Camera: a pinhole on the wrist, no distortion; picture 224 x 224 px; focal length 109.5 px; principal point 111.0 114.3 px. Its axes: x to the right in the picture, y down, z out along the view. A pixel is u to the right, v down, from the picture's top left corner.
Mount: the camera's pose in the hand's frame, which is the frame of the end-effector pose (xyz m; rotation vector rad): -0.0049 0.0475 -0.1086 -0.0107 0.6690 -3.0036
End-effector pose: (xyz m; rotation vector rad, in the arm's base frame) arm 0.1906 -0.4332 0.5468 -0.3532 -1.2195 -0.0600
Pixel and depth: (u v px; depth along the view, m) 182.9 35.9 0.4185
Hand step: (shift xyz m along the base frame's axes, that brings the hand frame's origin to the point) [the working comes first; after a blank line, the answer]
In the camera's frame: 0.2748 -0.2996 0.4185

-0.4312 0.1927 -0.1788
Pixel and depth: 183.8 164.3 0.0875
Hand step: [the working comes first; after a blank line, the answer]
In the camera's frame: 0.0582 0.0400 0.0875

0.0150 -0.0500 -0.0613
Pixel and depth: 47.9 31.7 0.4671
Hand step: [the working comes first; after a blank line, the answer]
In the camera's frame: -0.2692 -0.3524 0.4671

-0.2914 0.3493 0.3282
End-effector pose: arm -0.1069 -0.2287 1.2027 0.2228 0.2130 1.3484
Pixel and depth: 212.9 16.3 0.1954
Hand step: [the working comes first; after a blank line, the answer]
In the camera's frame: 0.1818 -0.1749 0.1954

-0.1048 -0.1710 0.1712
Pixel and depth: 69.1 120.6 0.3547
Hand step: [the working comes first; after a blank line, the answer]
In the camera's frame: -0.1357 0.0204 0.3547

0.1916 0.1055 0.1618
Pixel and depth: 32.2 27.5 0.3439
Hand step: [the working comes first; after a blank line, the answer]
In the camera's frame: -0.2475 -0.2726 0.3439

-0.0161 0.2495 0.3478
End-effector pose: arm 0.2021 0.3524 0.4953 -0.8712 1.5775 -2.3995
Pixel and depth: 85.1 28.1 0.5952
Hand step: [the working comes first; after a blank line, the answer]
In the camera's frame: -0.1408 -0.4686 0.5952

0.1959 -0.6513 0.0245
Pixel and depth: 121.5 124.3 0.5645
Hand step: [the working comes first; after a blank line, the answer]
In the camera's frame: 0.0541 0.0516 0.5645

0.2863 -0.1779 0.3024
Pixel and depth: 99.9 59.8 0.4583
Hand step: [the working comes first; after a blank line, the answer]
In the camera's frame: -0.0465 -0.2281 0.4583

0.1738 -0.3640 0.0736
